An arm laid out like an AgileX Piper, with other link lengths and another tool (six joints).
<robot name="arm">
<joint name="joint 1" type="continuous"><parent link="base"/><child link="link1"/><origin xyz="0 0 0.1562" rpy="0 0 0"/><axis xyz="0 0 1"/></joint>
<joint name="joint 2" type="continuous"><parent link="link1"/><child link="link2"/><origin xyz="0 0 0" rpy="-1.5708 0 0"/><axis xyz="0 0 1"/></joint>
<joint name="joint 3" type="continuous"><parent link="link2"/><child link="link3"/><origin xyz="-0.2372 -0.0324 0" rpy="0 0 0"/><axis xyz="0 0 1"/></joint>
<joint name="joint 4" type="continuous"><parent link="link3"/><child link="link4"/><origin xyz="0.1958 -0.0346 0" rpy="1.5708 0 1.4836"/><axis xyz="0 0 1"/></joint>
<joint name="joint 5" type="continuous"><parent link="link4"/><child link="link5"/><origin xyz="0 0 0" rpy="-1.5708 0 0"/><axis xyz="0 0 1"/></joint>
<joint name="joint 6" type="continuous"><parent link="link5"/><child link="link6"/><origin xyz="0 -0.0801 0" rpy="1.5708 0 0"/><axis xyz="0 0 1"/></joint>
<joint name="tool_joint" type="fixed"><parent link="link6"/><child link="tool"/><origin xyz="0.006 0.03 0.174" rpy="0 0.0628 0.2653"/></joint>
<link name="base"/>
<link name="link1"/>
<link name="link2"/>
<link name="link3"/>
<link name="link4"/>
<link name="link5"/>
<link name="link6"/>
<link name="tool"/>
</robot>
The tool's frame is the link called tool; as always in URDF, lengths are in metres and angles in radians. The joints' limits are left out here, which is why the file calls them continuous.
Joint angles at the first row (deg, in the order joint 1, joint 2, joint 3, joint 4, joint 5, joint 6):
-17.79, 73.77, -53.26, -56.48, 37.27, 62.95
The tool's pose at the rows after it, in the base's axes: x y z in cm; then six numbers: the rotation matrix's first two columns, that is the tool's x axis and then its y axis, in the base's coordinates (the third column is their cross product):
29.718, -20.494, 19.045, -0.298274, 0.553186, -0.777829, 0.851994, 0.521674, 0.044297
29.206, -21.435, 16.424, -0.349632, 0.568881, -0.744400, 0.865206, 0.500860, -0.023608
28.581, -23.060, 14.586, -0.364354, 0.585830, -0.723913, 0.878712, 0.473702, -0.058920
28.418, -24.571, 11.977, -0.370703, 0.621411, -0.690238, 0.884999, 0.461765, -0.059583
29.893, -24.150, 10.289, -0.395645, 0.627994, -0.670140, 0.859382, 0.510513, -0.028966
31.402, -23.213, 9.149, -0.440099, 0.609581, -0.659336, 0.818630, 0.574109, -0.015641
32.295, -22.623, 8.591, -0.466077, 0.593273, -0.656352, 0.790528, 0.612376, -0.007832
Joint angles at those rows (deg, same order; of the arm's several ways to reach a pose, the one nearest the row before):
-17.84, 77.17, -53.26, -56.48, 37.96, 62.83
-19.03, 81.64, -53.26, -57.33, 38.59, 62.82
-22.32, 85.31, -53.26, -58.84, 37.05, 63.38
-27.09, 90.19, -53.26, -59.59, 32.12, 63.72
-28.56, 93.52, -53.26, -60.02, 26.24, 63.59
-28.62, 95.89, -53.26, -61.08, 21.64, 62.85
-28.62, 97.19, -53.26, -62.26, 18.89, 62.74

